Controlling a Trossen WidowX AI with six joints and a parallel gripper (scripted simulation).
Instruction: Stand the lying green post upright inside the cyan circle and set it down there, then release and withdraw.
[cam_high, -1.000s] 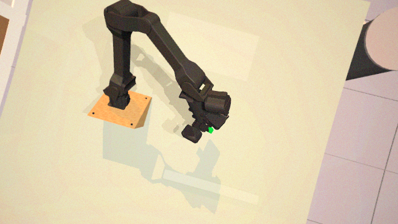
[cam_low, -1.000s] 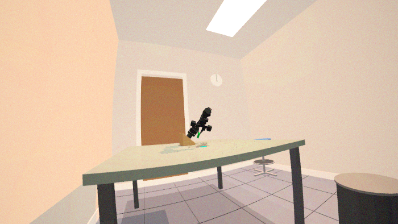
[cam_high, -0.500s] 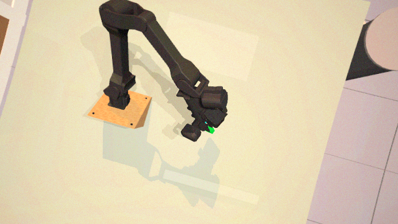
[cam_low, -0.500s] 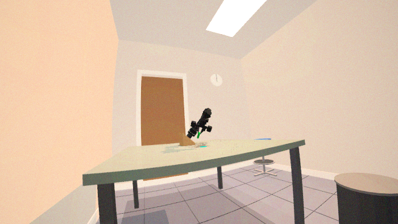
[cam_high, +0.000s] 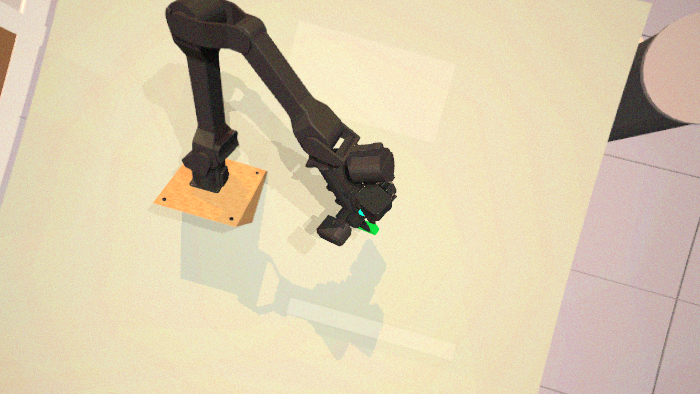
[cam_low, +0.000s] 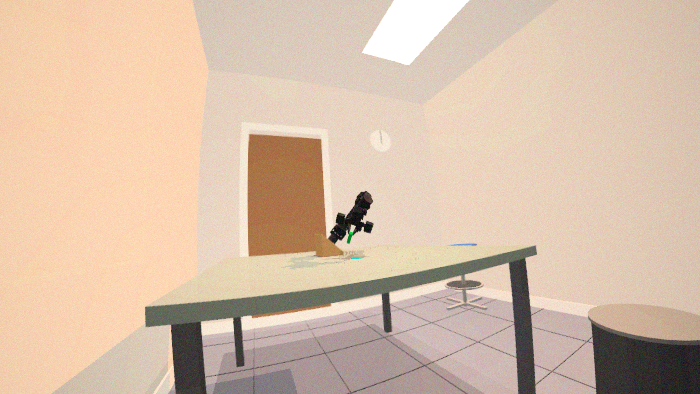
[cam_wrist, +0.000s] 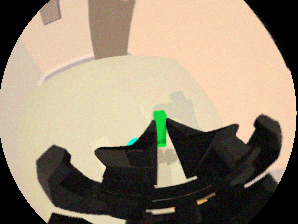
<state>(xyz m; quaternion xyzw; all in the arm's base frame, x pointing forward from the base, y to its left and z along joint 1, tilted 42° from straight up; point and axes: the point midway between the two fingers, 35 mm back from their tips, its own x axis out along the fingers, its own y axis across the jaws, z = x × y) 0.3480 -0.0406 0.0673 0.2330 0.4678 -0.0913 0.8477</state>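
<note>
The cyan circle lies 3 cm behind my gripper tip, 4 cm to the left of it and 12 cm below it. The rest, counted from my gripper tip: green post: 1 cm behind, 2 cm below.
</note>
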